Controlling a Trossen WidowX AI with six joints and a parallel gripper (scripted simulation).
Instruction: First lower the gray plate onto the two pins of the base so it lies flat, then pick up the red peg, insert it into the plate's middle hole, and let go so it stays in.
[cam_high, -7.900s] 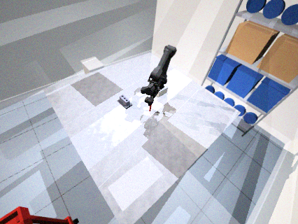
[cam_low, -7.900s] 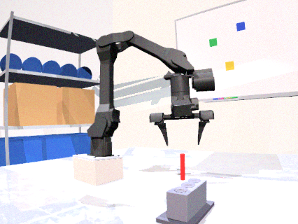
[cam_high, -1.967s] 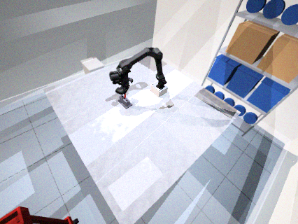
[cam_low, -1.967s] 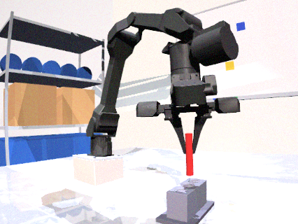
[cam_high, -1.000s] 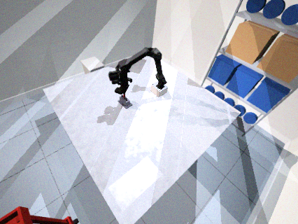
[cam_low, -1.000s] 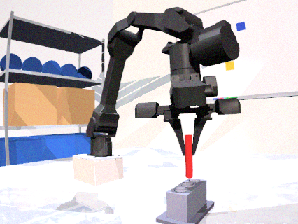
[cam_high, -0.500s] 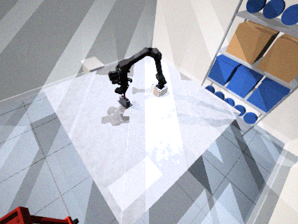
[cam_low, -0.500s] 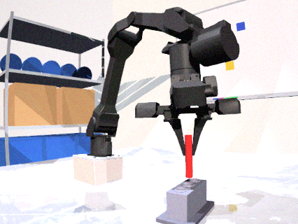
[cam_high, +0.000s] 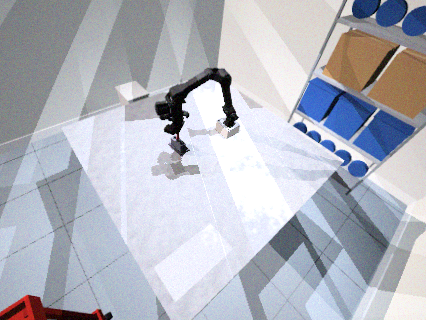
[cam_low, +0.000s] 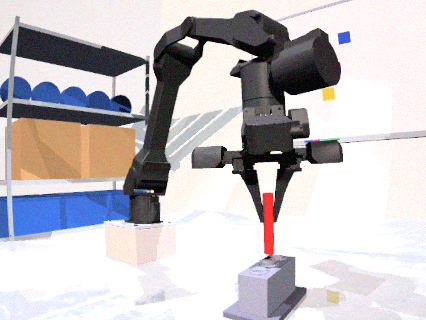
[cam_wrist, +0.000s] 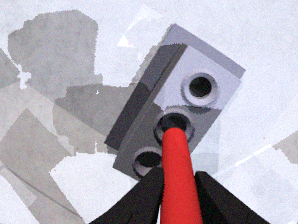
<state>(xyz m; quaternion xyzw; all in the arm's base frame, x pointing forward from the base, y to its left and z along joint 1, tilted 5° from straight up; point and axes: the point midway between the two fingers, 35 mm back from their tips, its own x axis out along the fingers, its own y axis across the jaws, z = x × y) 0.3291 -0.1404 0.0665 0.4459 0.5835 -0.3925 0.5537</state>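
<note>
The gray plate is 70 mm below my gripper tip. Round my gripper tip: base (110 mm below); then red peg (right at my gripper tip).
</note>
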